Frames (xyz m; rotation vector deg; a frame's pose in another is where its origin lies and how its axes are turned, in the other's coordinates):
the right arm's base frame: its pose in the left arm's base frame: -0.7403 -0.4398 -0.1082 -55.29 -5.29 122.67
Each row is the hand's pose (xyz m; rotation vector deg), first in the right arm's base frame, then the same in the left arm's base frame.
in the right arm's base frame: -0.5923 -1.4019 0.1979 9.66 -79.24 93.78
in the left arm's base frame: 0.2443 0.1876 0.8879 -43.67 -11.20 -128.41
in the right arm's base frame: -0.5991 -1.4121 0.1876 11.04 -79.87 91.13
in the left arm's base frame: 0.2603 0.1877 0.8884 -45.07 -11.23 -130.69
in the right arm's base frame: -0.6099 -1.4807 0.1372 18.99 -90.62 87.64
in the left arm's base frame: 0.3409 0.2168 0.8834 -59.84 -12.67 -128.87
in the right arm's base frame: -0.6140 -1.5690 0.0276 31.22 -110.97 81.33
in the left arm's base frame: 0.4702 0.2505 0.8392 -85.87 -12.83 -119.76
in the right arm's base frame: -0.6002 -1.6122 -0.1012 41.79 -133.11 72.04
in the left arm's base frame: 0.5769 0.2604 0.7545 -111.31 -9.79 -104.68
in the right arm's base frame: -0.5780 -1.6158 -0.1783 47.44 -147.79 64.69
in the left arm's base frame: 0.6212 0.2600 0.6875 -126.04 -6.41 -91.83
